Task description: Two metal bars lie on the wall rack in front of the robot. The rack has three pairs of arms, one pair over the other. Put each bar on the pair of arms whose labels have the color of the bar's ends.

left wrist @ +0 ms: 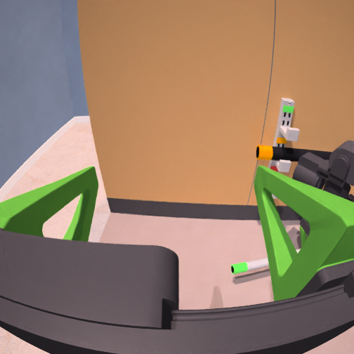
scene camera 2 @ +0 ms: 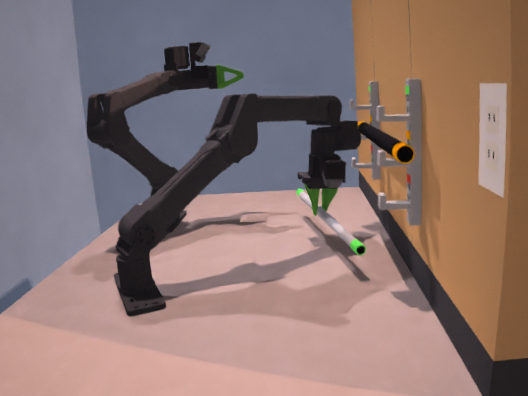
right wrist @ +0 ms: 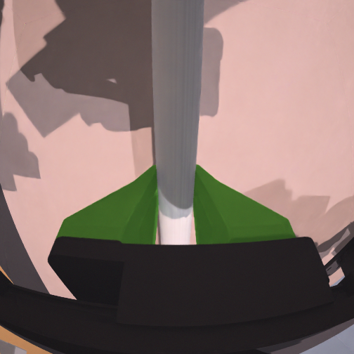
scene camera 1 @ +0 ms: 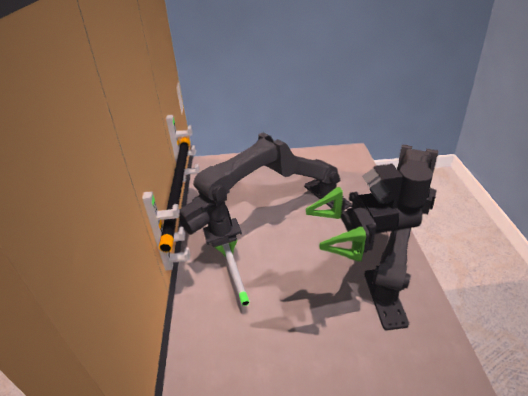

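Seen in the pictures: left gripper, fingertip midpoint: (scene camera 2: 243, 75) (scene camera 1: 312, 227); right gripper, fingertip midpoint: (scene camera 2: 319, 214) (scene camera 1: 228, 254); left arm's base, origin of the base link: (scene camera 1: 385, 298); right arm's base, origin of the base link: (scene camera 2: 138, 291).
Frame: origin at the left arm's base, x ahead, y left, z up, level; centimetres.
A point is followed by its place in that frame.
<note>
The black bar with orange ends (scene camera 1: 177, 187) {y -25.7, x 55.3, z 26.0 cm} (scene camera 2: 380, 137) {y -37.8, x 54.8, z 25.7 cm} (left wrist: 295, 154) lies on the middle, orange-labelled pair of arms of the wall rack (scene camera 1: 148, 200) (scene camera 2: 415, 105). The rack's top labels are green and its lowest are red. My right gripper (scene camera 1: 227, 248) {y -18.0, x 43.0, z 5.3 cm} (scene camera 2: 320, 210) {y -18.0, x 43.0, z 5.3 cm} (right wrist: 175, 173) points down and is shut on the light grey bar with green ends (scene camera 1: 235, 272) {y -8.6, x 41.0, z 7.5 cm} (scene camera 2: 340, 228) {y -35.0, x 46.6, z 6.8 cm} (left wrist: 257, 264) (right wrist: 177, 100). It holds this bar above the table, apart from the rack and lower than it. My left gripper (scene camera 1: 314, 228) {y 11.8, x 24.0, z 40.8 cm} (scene camera 2: 243, 75) {y 11.8, x 24.0, z 40.8 cm} (left wrist: 175, 174) is open and empty, well back from the wall.
The orange-brown wall (scene camera 1: 60, 150) {y 17.2, x 59.9, z 64.3 cm} (scene camera 2: 460, 225) {y -71.0, x 59.2, z 17.6 cm} (left wrist: 180, 100) rises along the far edge of the table (scene camera 1: 320, 350) {y 13.4, x 20.9, z 0.0 cm} (scene camera 2: 225, 345) {y -68.3, x 26.5, z 0.0 cm}. A white outlet plate (scene camera 2: 492, 175) {y -80.6, x 59.1, z 26.0 cm} is on the wall beside the rack. My right forearm reaches close to the black bar and partly hides it in the left wrist view.
</note>
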